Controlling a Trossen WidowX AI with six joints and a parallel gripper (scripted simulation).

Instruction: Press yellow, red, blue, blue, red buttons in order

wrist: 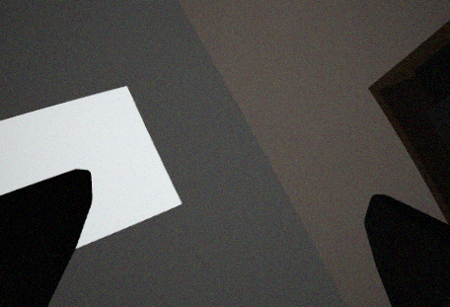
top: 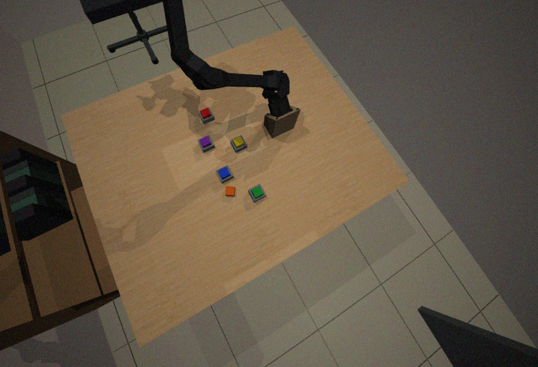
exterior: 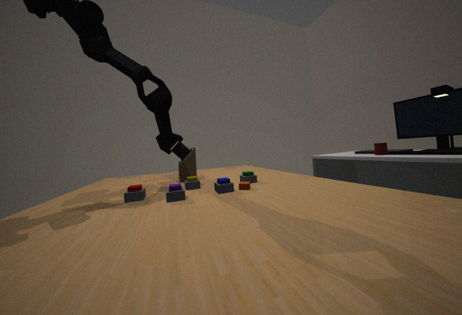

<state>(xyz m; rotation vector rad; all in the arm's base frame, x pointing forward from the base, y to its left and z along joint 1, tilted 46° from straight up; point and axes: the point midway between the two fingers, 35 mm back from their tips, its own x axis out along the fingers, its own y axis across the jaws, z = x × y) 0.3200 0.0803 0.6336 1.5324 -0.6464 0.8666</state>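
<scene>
The yellow button lies 15 cm behind my gripper tip, 41 cm to the left of it and 61 cm below it. Round my gripper tip: purple button: 4 cm behind, 35 cm to the left, 61 cm below; red button: 9 cm behind, 24 cm to the left, 61 cm below; blue button: 5 cm behind, 50 cm to the left, 61 cm below.
</scene>
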